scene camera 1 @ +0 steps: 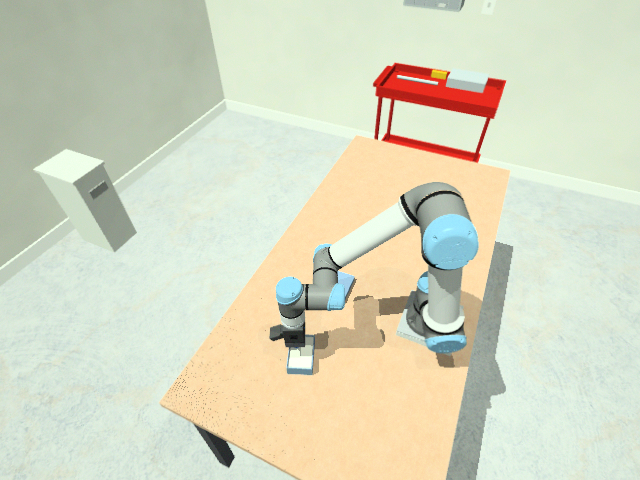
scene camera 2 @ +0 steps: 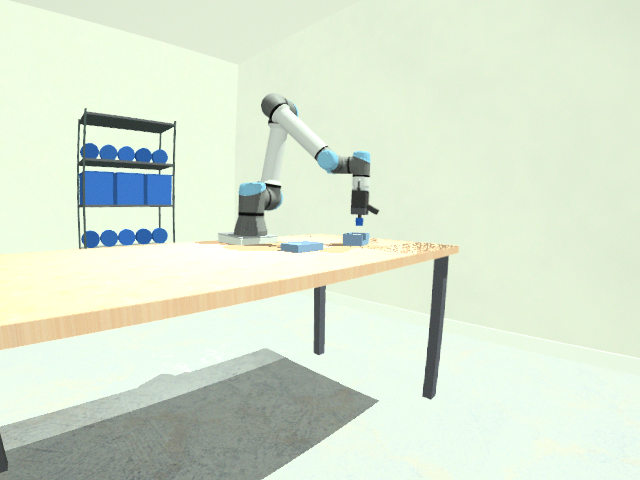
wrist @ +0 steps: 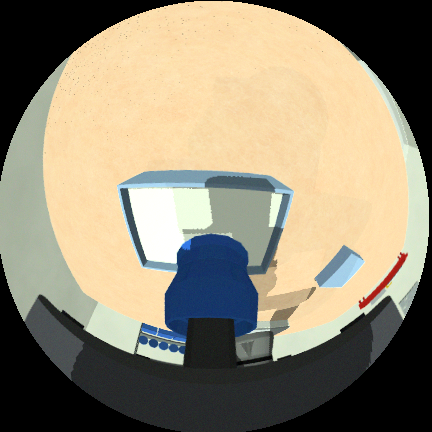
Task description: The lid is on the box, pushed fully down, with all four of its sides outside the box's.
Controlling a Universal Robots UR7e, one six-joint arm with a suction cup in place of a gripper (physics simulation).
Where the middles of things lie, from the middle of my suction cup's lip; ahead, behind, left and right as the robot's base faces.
The box (scene camera 1: 300,360) is 70 mm below my suction cup and 20 mm behind it. Round my suction cup: lid (wrist: 345,262) 320 mm to the right, 80 mm below, 40 mm behind.
